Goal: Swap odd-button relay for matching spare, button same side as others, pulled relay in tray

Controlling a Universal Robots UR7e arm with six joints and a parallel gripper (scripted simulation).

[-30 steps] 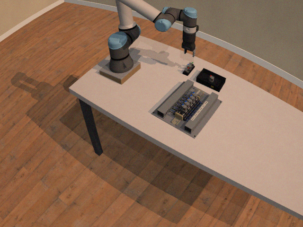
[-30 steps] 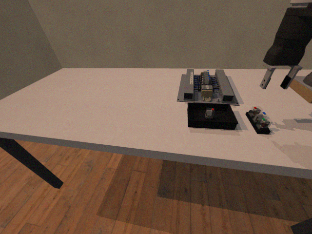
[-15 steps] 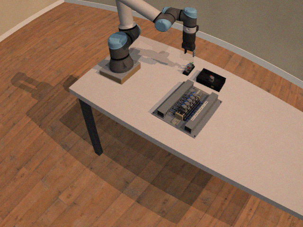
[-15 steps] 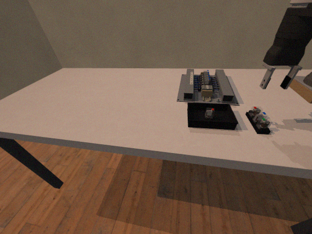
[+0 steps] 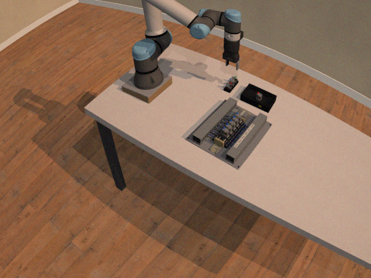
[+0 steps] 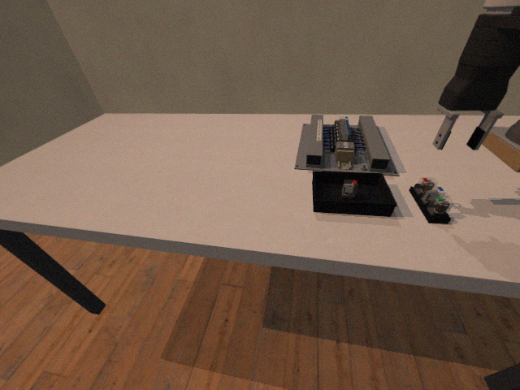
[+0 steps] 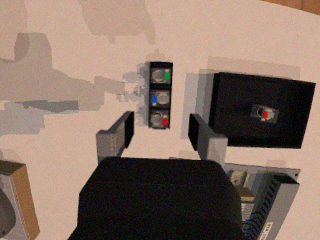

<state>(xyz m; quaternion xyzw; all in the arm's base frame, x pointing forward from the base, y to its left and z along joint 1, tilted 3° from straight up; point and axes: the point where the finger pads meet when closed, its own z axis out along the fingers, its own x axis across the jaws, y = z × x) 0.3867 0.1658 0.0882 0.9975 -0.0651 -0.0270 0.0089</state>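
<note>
Right now the green-button relay is 40 mm to the left of my hand and 130 mm below it. Also, from my hand: black tray 160 mm ahead, 30 mm to the right, 140 mm below; then black spare holder 10 mm to the left, 150 mm below.
</note>
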